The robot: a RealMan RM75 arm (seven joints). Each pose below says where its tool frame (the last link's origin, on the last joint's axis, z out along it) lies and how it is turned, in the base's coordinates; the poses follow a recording.
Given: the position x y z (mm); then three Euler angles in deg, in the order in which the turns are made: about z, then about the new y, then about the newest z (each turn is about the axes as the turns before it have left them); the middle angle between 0 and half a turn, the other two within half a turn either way.
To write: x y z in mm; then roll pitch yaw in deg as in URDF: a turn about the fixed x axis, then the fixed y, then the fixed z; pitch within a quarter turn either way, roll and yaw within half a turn. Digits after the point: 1 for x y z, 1 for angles.
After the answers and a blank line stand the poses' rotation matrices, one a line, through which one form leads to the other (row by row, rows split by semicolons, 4 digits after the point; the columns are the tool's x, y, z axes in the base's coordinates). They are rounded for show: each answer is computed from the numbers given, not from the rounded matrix.
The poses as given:
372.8 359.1 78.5 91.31 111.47 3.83
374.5 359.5 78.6 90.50 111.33 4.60
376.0 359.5 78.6 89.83 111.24 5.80
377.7 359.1 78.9 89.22 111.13 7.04
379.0 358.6 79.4 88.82 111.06 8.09
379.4 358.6 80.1 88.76 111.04 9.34
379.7 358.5 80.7 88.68 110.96 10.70
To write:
372.8 359.1 78.5 170.4 68.2 -99.1
374.5 359.5 78.6 168.4 68.2 -102.0
376.0 359.5 78.6 165.4 68.0 -105.8
377.7 359.1 78.9 162.4 67.8 -109.7
379.0 358.6 79.4 159.9 67.5 -112.8
379.4 358.6 80.1 157.1 67.1 -115.9
379.7 358.5 80.7 154.1 66.6 -119.2

-0.0584 -0.9981 -0.0213; -0.3666 0.0016 0.9304; -0.9285 0.0622 -0.3660
-0.0770 -0.9970 -0.0081; -0.3633 0.0205 0.9315; -0.9285 0.0747 -0.3637
-0.1021 -0.9948 0.0028; -0.3601 0.0396 0.9321; -0.9273 0.0942 -0.3623
-0.1274 -0.9918 0.0127; -0.3561 0.0577 0.9327; -0.9257 0.1143 -0.3605
-0.1480 -0.9888 0.0192; -0.3528 0.0709 0.9330; -0.9239 0.1313 -0.3593
-0.1699 -0.9853 0.0202; -0.3507 0.0796 0.9331; -0.9210 0.1515 -0.3590
-0.1937 -0.9808 0.0215; -0.3471 0.0890 0.9336; -0.9176 0.1734 -0.3577

